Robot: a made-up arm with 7 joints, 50 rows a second.
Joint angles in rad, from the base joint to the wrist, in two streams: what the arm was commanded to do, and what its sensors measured. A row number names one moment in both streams.
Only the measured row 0 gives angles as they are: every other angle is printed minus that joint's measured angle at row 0.
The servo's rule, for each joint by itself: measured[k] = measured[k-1] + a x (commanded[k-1-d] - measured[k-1]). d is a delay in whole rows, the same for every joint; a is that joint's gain. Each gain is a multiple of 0.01, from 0.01 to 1. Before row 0 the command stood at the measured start. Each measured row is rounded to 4 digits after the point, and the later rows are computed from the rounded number. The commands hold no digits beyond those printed.
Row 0, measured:
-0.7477 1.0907 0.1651 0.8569 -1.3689 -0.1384 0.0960
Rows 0 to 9, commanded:
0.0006 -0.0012 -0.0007 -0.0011 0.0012 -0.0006 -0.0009
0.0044 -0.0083 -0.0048 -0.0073 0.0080 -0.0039 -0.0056
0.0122 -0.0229 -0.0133 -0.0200 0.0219 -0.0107 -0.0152
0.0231 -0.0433 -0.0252 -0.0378 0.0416 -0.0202 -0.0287
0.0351 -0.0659 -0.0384 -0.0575 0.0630 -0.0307 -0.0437
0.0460 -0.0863 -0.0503 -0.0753 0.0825 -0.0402 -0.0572
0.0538 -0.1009 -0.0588 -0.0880 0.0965 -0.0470 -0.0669
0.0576 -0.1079 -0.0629 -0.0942 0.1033 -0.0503 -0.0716
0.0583 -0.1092 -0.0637 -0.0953 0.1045 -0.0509 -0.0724
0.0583 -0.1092 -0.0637 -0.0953 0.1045 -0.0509 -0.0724
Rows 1 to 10, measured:
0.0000 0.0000 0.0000 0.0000 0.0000 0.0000 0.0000
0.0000 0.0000 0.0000 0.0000 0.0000 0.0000 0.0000
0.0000 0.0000 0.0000 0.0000 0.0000 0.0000 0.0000
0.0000 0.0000 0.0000 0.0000 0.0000 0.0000 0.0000
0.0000 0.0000 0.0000 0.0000 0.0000 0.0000 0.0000
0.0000 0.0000 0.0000 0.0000 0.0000 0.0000 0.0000
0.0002 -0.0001 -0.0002 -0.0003 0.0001 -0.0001 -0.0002
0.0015 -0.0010 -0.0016 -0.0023 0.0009 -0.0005 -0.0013
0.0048 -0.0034 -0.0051 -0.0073 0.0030 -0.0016 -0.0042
0.0105 -0.0078 -0.0111 -0.0158 0.0069 -0.0036 -0.0093
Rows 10 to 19, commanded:
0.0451 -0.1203 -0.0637 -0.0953 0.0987 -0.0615 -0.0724
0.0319 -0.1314 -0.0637 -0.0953 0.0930 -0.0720 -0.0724
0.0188 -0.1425 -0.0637 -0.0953 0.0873 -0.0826 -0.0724
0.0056 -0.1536 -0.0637 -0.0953 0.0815 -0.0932 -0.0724
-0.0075 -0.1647 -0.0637 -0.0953 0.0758 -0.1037 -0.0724
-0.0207 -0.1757 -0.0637 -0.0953 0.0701 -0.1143 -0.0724
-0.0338 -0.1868 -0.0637 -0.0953 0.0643 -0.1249 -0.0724
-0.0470 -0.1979 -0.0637 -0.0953 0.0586 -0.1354 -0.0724
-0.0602 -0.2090 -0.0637 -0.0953 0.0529 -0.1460 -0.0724
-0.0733 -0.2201 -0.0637 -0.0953 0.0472 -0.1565 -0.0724
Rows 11 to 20, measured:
0.0181 -0.0142 -0.0193 -0.0275 0.0125 -0.0066 -0.0165
0.0267 -0.0221 -0.0286 -0.0409 0.0195 -0.0103 -0.0250
0.0351 -0.0308 -0.0377 -0.0541 0.0272 -0.0143 -0.0338
0.0421 -0.0393 -0.0453 -0.0653 0.0348 -0.0183 -0.0417
0.0471 -0.0470 -0.0508 -0.0737 0.0418 -0.0219 -0.0481
0.0506 -0.0538 -0.0547 -0.0797 0.0481 -0.0251 -0.0532
0.0489 -0.0611 -0.0574 -0.0841 0.0532 -0.0291 -0.0572
0.0436 -0.0688 -0.0593 -0.0872 0.0572 -0.0338 -0.0604
0.0359 -0.0769 -0.0606 -0.0895 0.0602 -0.0392 -0.0629
0.0265 -0.0853 -0.0615 -0.0911 0.0623 -0.0451 -0.0649

